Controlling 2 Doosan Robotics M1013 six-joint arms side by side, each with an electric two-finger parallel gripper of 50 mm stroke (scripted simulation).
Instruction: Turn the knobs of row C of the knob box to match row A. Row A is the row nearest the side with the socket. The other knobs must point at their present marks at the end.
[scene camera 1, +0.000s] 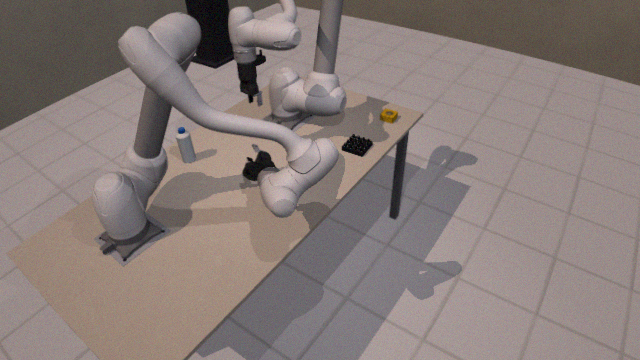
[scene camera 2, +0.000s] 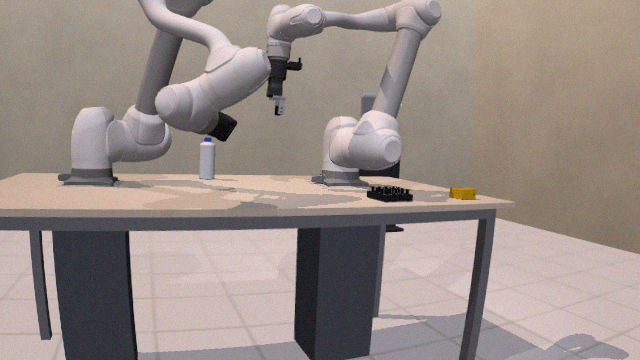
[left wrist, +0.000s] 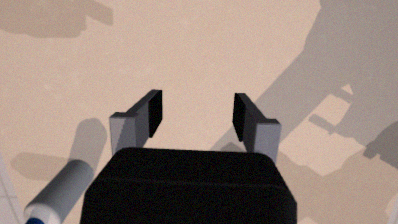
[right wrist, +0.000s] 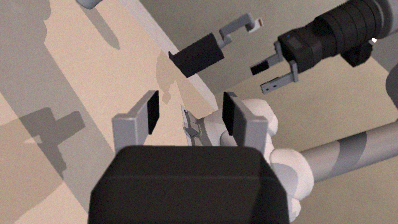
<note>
In view: my left gripper (left wrist: 197, 106) and my right gripper (right wrist: 191, 104).
My left gripper also shows in the right wrist view (right wrist: 256, 80).
</note>
